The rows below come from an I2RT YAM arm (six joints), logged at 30 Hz.
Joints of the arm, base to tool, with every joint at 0 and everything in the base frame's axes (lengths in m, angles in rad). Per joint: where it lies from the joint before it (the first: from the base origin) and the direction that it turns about. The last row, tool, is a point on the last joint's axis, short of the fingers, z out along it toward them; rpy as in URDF.
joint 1: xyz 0 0 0.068 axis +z
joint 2: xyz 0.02 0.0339 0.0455 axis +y
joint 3: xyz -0.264 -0.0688 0 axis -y
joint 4: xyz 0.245 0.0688 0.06 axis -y
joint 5: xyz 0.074 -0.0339 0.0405 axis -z
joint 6: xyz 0.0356 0 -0.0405 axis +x
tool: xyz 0 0 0 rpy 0 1.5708 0
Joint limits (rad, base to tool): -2.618..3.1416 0..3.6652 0..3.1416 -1.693..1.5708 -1.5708..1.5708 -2.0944..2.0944
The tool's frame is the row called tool.
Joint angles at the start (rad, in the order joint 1, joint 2, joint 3, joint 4, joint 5, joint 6):
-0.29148 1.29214 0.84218 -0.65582 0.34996 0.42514
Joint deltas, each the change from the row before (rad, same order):
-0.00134 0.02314 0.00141 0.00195 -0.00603 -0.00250
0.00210 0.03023 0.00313 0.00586 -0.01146 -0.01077
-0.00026 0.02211 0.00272 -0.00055 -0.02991 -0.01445
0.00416 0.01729 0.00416 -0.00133 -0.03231 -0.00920
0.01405 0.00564 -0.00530 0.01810 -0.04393 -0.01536
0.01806 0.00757 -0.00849 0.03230 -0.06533 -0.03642
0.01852 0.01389 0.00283 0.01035 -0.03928 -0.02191
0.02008 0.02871 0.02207 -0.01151 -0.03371 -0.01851
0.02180 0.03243 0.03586 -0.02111 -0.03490 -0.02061
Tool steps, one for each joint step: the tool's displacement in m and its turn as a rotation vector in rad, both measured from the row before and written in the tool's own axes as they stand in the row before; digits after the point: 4 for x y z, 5 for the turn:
0.0004 0.0018 0.0052 0.00286 0.01957 -0.00809
0.0002 0.0034 0.0063 -0.00342 0.02274 -0.01961
0.0007 0.0026 0.0047 -0.01991 0.02922 -0.02045
0.0005 0.0033 0.0030 -0.02644 0.02480 -0.01696
0.0016 0.0055 0.0014 -0.04955 0.00891 -0.02618
0.0017 0.0075 0.0023 -0.07458 0.00721 -0.04957
0.0006 0.0068 0.0021 -0.04480 0.01334 -0.03880
-0.0019 0.0079 0.0025 -0.03482 0.02787 -0.03878
-0.0044 0.0090 0.0011 -0.03678 0.02770 -0.04201

